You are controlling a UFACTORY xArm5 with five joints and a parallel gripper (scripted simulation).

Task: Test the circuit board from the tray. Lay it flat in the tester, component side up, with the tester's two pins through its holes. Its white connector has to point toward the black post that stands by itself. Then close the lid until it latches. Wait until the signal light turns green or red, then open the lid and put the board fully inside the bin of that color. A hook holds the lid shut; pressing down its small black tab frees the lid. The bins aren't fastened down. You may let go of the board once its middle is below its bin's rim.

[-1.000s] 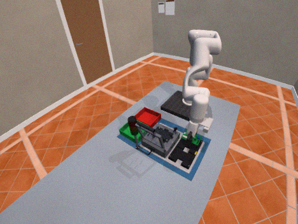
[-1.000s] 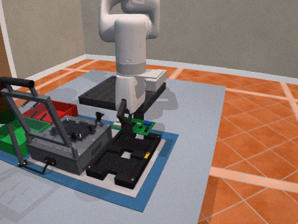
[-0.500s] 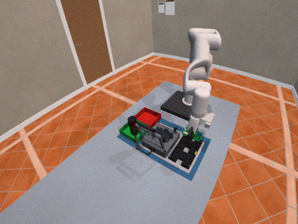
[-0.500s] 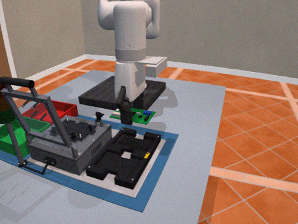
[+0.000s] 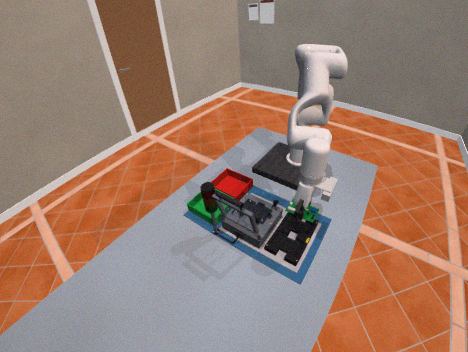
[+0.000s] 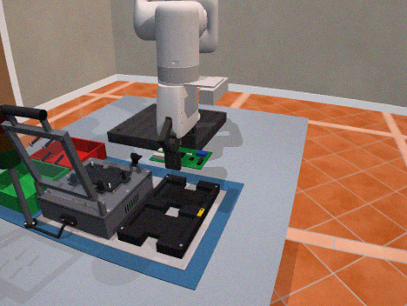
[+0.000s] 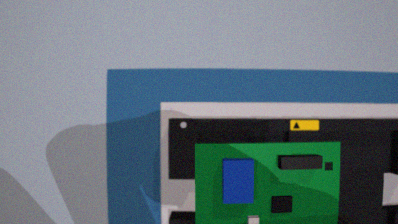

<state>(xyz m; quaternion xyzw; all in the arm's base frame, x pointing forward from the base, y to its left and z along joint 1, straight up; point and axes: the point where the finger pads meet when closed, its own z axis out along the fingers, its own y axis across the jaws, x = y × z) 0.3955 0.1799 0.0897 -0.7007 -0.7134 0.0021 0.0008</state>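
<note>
Right now my hand is right at the green circuit board. From my hand the other things lie so: red bin: 370 mm to the right, 110 mm below, 40 mm behind; then black catch: 110 mm to the right, 40 mm below; then clear lid: 190 mm ahead, 170 mm to the right, 60 mm above.
</note>
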